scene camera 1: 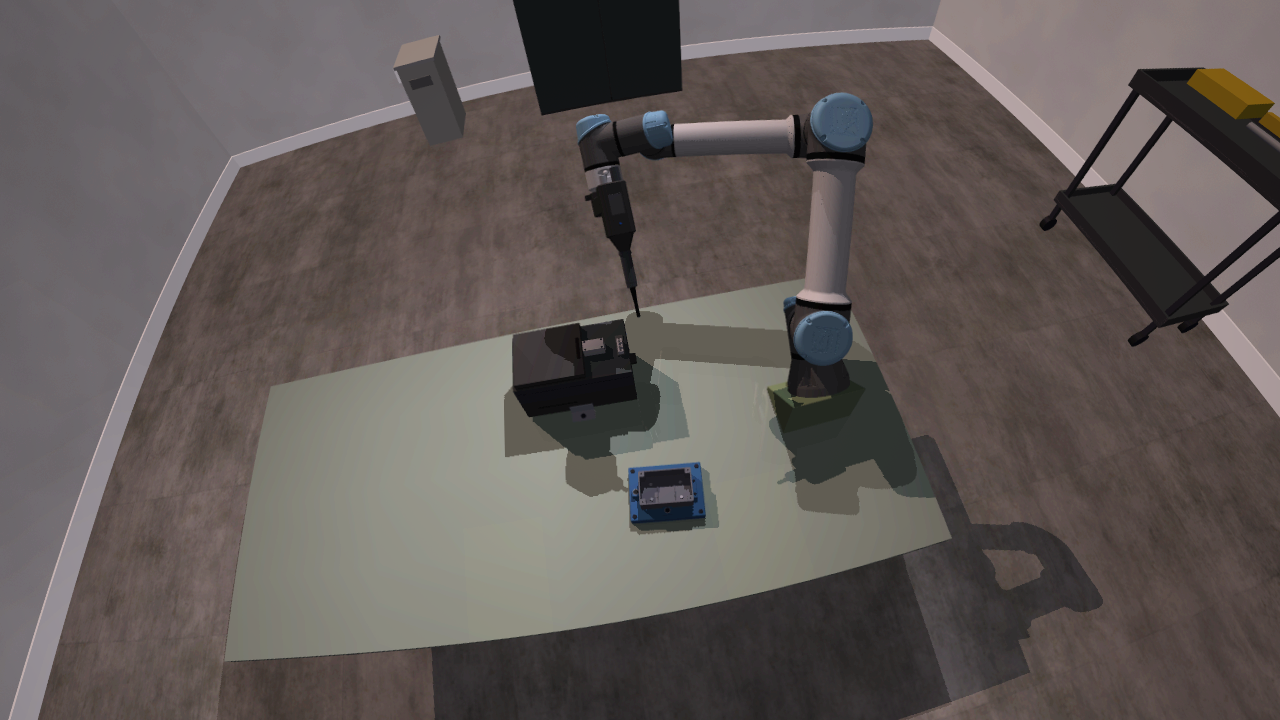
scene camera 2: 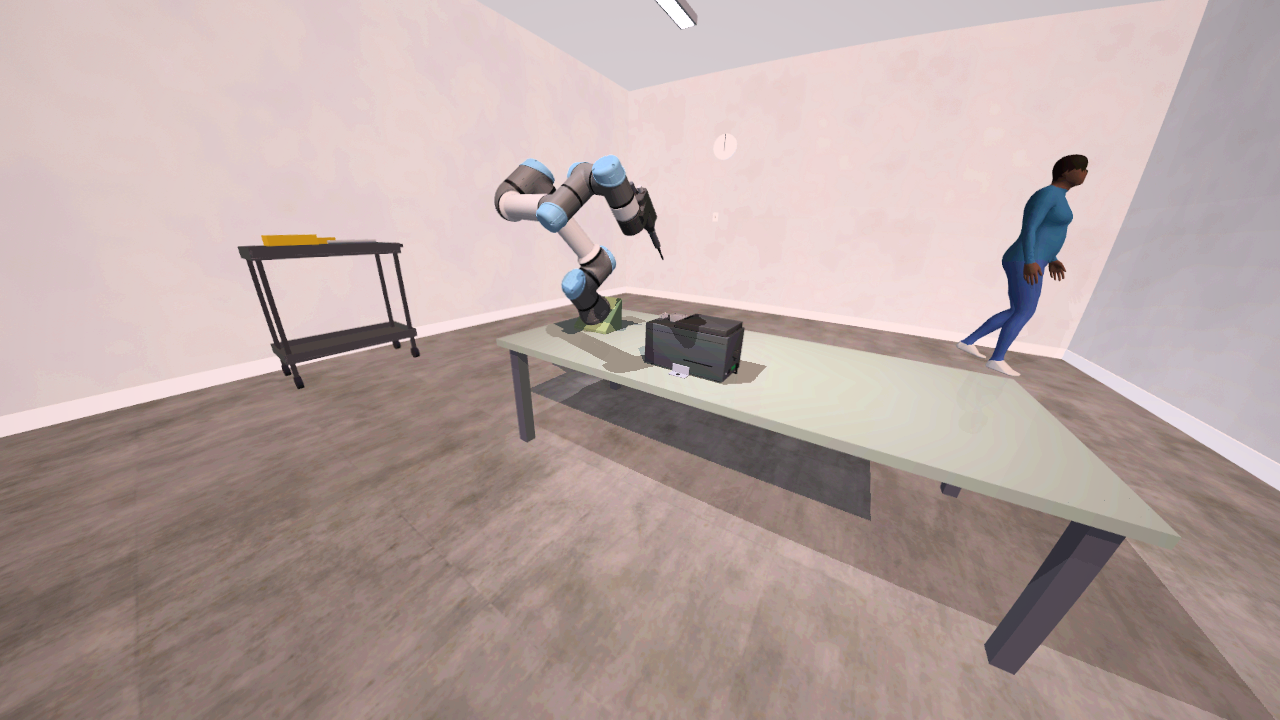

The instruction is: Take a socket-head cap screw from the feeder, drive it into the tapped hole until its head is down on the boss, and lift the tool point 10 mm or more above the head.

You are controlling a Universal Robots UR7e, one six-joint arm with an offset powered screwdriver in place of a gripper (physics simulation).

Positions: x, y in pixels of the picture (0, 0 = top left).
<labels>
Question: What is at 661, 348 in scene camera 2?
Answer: A screw feeder.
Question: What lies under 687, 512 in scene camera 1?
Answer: A blue fixture plate.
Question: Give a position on a screw feeder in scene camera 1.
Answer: At 607, 366
</labels>
